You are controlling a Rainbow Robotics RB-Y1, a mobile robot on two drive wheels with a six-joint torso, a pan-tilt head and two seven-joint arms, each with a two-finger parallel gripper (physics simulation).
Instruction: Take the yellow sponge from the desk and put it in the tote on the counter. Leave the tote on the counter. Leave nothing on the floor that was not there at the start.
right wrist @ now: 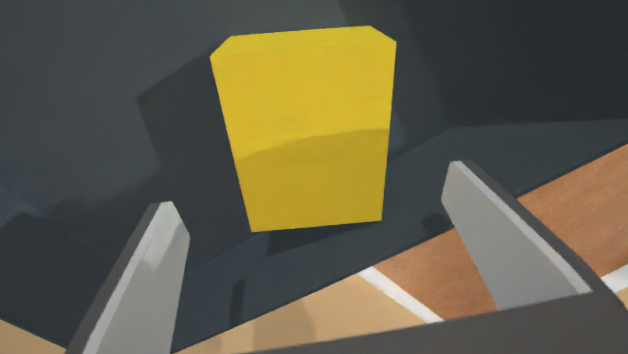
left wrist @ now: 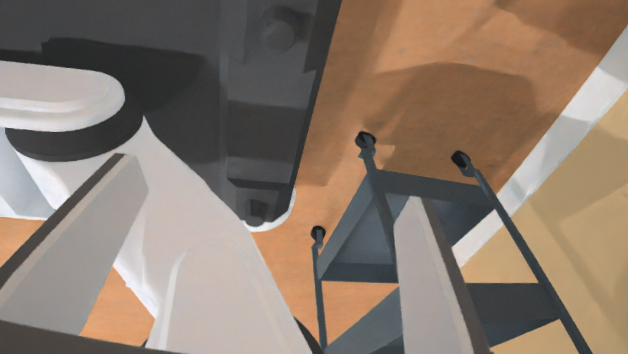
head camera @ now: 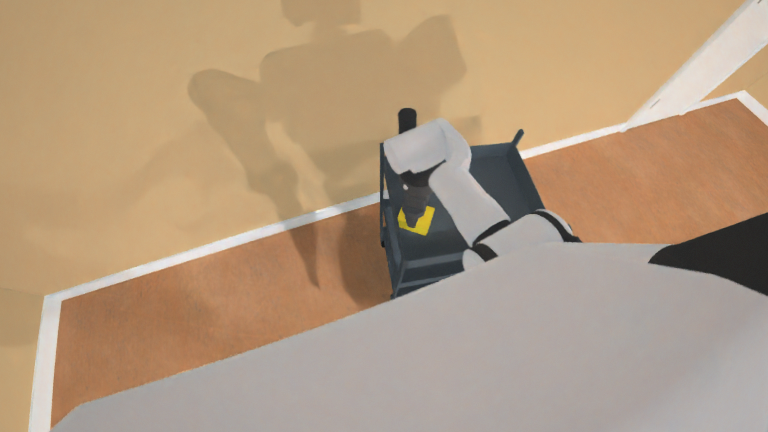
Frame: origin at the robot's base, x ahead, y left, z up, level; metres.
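Seen in the pictures: left gripper, between the fingertips: [left wrist: 273, 192]; right gripper, between the fingertips: [right wrist: 315, 200] [head camera: 416, 208].
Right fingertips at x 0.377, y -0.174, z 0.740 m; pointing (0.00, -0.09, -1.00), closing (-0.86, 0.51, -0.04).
A point is followed by its place in that frame.
The yellow sponge [head camera: 425, 224] @[x 0.338, y -0.192, z 0.709 m] [right wrist: 315, 100] @[x 0.359, y -0.194, z 0.709 m] is a flat block in the top tray of a dark blue-grey cart [head camera: 529, 180] @[x 0.404, y -0.546, z 0.722 m] [left wrist: 430, 186] @[x 0.391, y -0.117, z 0.163 m] [right wrist: 525, 145] @[x 0.290, y -0.114, z 0.708 m], near one tray wall. My right gripper [head camera: 412, 223] [right wrist: 315, 200] @[x 0.377, y -0.174, z 0.740 m] is open above the tray and hides part of the sponge in the head view. In the right wrist view the sponge shows beyond and between the spread fingertips, with nothing held. My left gripper [left wrist: 273, 192] @[x -0.003, y 0.210, z 0.506 m] is open and empty, with the cart's legs and shelves beyond it. The tote, counter and desk are not recognisable in these views.
A tan wall [head camera: 134, 134] @[x 0.739, y 0.589, z 0.850 m] with a white baseboard [head camera: 230, 242] @[x 0.716, y 0.675, z 0.058 m] stands behind the cart. The floor [head camera: 161, 322] @[x 0.368, y 1.091, z 0.002 m] [left wrist: 410, 45] @[x 0.277, y 0.126, z 0.002 m] is orange-brown. In the left wrist view, dark and white robot parts fill the left. A large pale grey surface [head camera: 375, 376] @[x 0.062, y -0.003, z 1.316 m] covers the head view's bottom.
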